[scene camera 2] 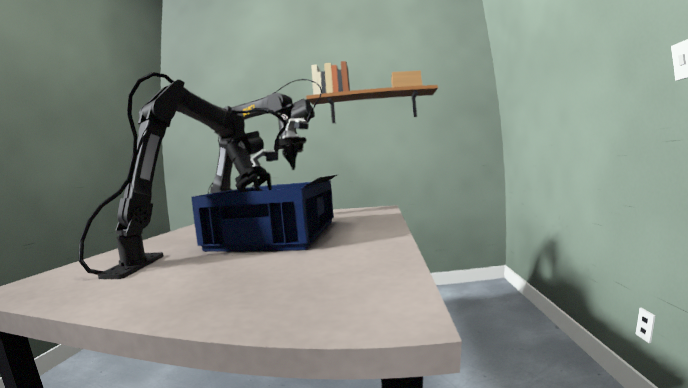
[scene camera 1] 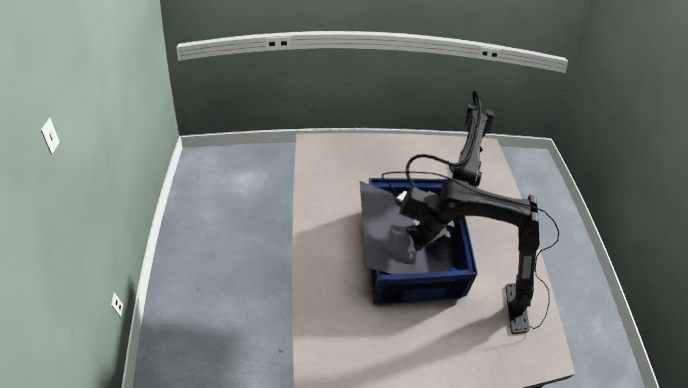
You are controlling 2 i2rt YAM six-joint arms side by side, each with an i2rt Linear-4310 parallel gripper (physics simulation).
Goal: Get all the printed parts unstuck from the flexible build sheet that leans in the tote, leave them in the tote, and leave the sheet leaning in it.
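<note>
The dark grey build sheet [scene camera 1: 376,215] [scene camera 2: 327,178] leans in the blue tote [scene camera 1: 430,276] [scene camera 2: 295,241], its edge above the rim. A small bit of a bright blue part [scene camera 1: 454,269] shows inside the tote at the near right, below the sheet's edge. My left gripper [scene camera 2: 293,166] is shut and empty, pointing down above the tote. My right gripper [scene camera 2: 256,186] is open, low at the tote's rim, with its fingertips partly hidden by the tote's wall. In scene camera 1 the two wrists overlap and hide much of the sheet, so any other printed parts cannot be made out.
The tote stands on a beige table [scene camera 1: 330,320] [scene camera 2: 280,300]. Both arms reach over it close together, and the left arm's base [scene camera 1: 518,322] and right arm's base [scene camera 2: 131,265] stand on the table. A wall shelf [scene camera 2: 370,93] with books is beyond.
</note>
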